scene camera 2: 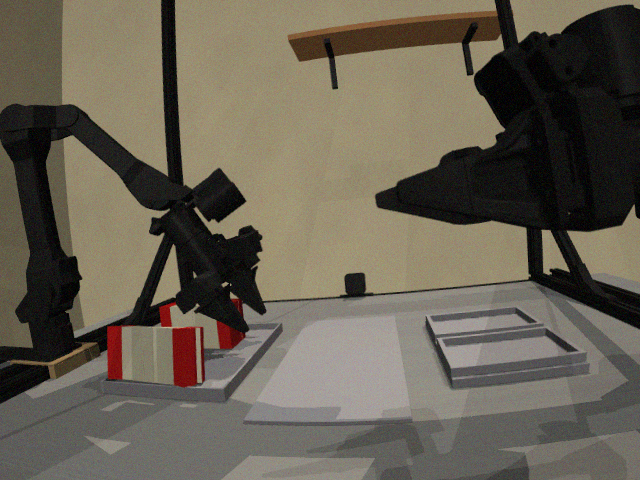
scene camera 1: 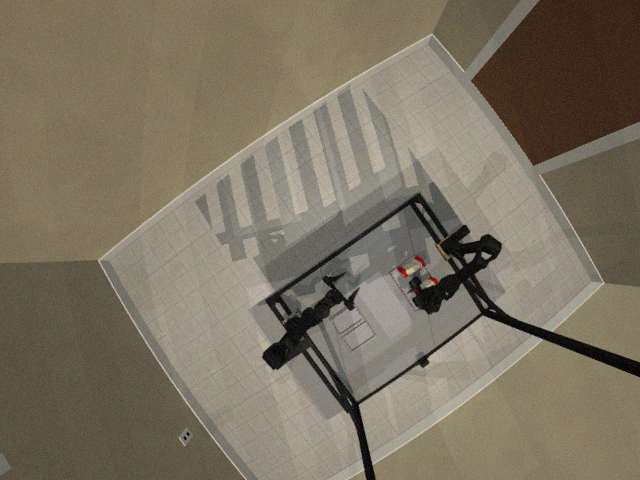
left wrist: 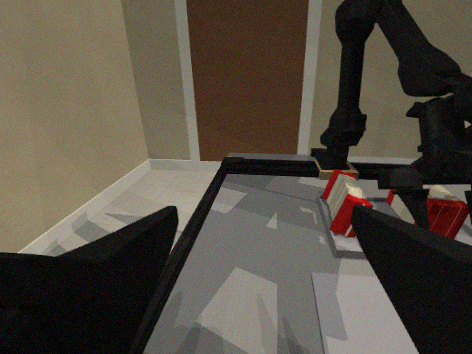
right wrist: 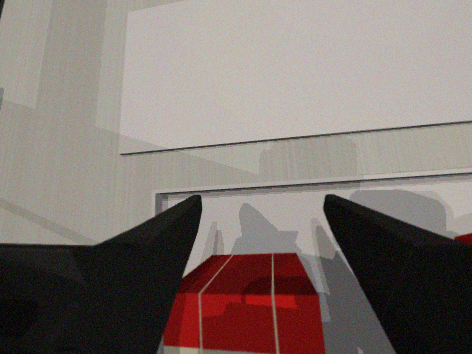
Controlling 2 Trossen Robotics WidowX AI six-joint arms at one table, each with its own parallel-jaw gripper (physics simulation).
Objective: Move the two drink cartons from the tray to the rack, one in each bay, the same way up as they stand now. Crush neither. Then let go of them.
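Frame: origin at the left arm's base, x back, y right, z up, level; centimetres.
Seen in the pictures: left gripper, fingertip midpoint: (scene camera 2: 384, 197) (scene camera 1: 352, 280) (left wrist: 264, 214); right gripper, fingertip midpoint: (scene camera 2: 256, 322) (scene camera 1: 411, 298) (left wrist: 452, 236) (right wrist: 262, 201); left arm's base, link origin: (scene camera 1: 295, 323); right arm's base, link origin: (scene camera 2: 55, 351) (scene camera 1: 449, 247) (left wrist: 334, 165).
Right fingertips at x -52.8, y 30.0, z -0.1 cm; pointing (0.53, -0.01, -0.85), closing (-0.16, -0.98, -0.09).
Note:
Pixels of each thing's top centre, then the offset from my right fingertips to it. Level surfaces: height alone.
- grey tray, top centre: (right wrist: 336, 314) (scene camera 2: 204, 348) (left wrist: 396, 220) (scene camera 1: 416, 283) dx -7.7, dy -3.3, dz -2.7 cm
- farther carton, top centre: (scene camera 2: 199, 301) (left wrist: 428, 186) (scene camera 1: 430, 290) dx -9.5, dy +2.2, dz +3.4 cm
- two-bay rack, top centre: (scene camera 2: 491, 330) (scene camera 1: 352, 328) dx +33.0, dy -8.0, dz -2.3 cm
- flat white mat, surface height: dz -3.9 cm
Two red and cream cartons lie lengthwise on the grey tray (scene camera 1: 397, 282) (scene camera 2: 165, 391) (left wrist: 345, 254). The nearer carton in scene camera 2 (scene camera 2: 142, 356) (scene camera 1: 412, 266) (left wrist: 345, 202) stands clear of both grippers. The farther carton (scene camera 2: 232, 335) (scene camera 1: 428, 283) (right wrist: 245, 320) is partly hidden by my right gripper (scene camera 2: 255, 320) (right wrist: 262, 201), which is open and empty; its tips are above and just past the carton's red end. My left gripper (scene camera 1: 351, 282) (left wrist: 264, 214) is open and empty, high above the table. The two-bay rack (scene camera 2: 516, 365) (scene camera 1: 353, 327) holds no carton.
A flat white mat (scene camera 1: 385, 304) (scene camera 2: 336, 372) (left wrist: 360, 310) (right wrist: 280, 75) lies between tray and rack. Black frame posts (scene camera 2: 171, 93) rise at the table's edges. A small black block (scene camera 2: 355, 283) stands at the far edge, and a wooden shelf (scene camera 2: 398, 37) hangs on the wall.

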